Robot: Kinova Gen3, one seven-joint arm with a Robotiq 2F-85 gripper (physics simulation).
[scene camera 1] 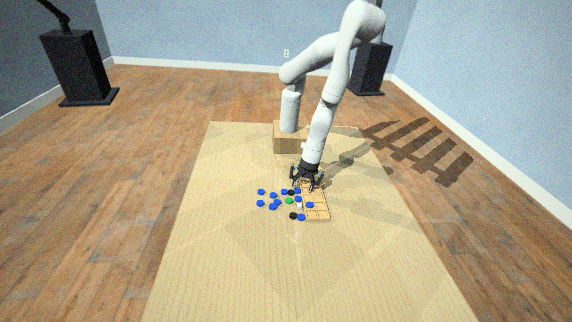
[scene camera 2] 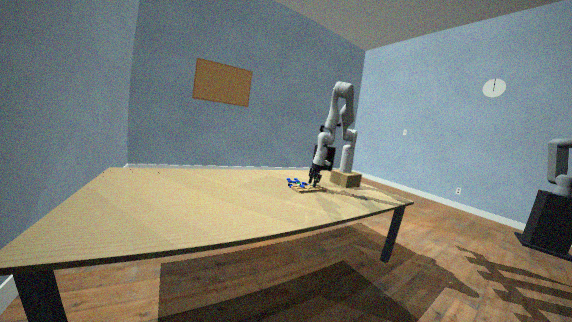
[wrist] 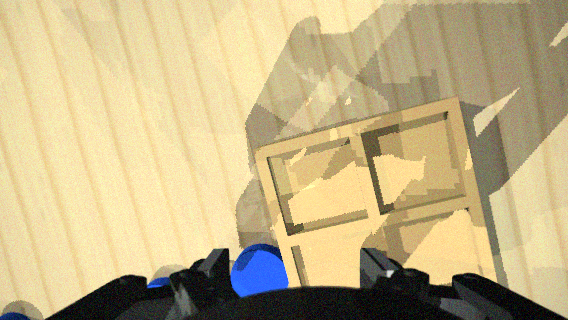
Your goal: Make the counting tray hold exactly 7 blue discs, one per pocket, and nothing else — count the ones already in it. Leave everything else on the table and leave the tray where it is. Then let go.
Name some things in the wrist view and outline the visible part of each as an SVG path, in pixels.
The gripper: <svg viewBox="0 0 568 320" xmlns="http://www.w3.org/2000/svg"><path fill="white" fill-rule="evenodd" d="M44 319L568 320L568 318L475 273L453 275L452 286L430 284L430 275L415 268L404 268L396 260L386 258L376 248L360 249L360 287L331 285L296 286L240 296L230 286L229 248L214 248L206 258L195 261L189 269L182 269L172 273L169 276L168 285L147 288L146 277L133 274L124 275L111 280Z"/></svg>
A wooden counting tray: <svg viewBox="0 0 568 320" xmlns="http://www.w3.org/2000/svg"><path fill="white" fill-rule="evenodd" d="M458 96L440 99L253 149L290 287L315 285L360 287L359 266L361 248L376 248L386 258L396 260L404 268L415 268L430 275L430 284L452 286L452 276L464 273L475 273L497 283Z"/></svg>
